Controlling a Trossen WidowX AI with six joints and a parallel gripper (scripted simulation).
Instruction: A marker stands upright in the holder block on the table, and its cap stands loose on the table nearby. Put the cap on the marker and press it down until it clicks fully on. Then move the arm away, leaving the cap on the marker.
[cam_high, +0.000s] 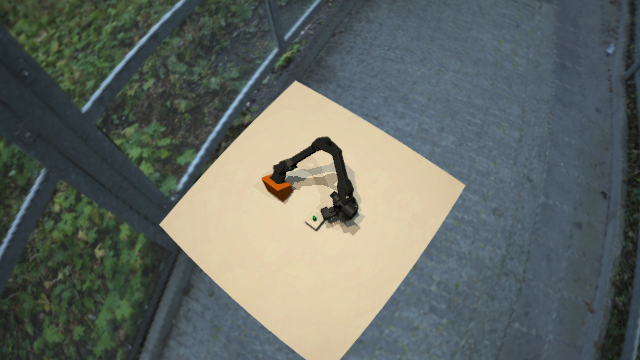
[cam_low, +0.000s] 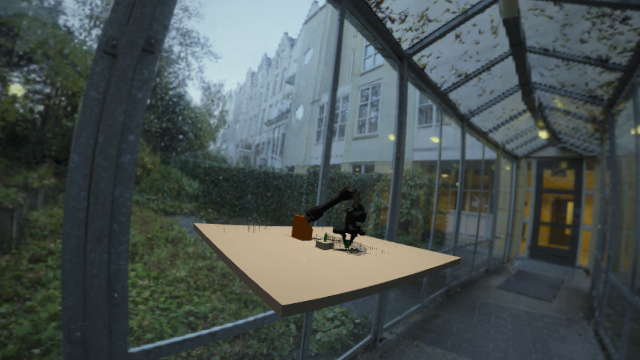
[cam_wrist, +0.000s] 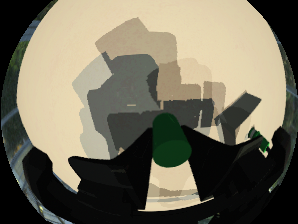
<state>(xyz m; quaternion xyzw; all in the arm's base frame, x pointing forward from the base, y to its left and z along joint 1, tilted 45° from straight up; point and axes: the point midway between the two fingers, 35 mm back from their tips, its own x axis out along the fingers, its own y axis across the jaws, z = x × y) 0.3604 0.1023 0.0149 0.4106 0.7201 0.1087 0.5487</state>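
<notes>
My gripper tip is 80 mm past the grey holder block, 110 mm to the left of it and 10 mm above it. Also, from my gripper tip: green cap 10 mm above.
</notes>
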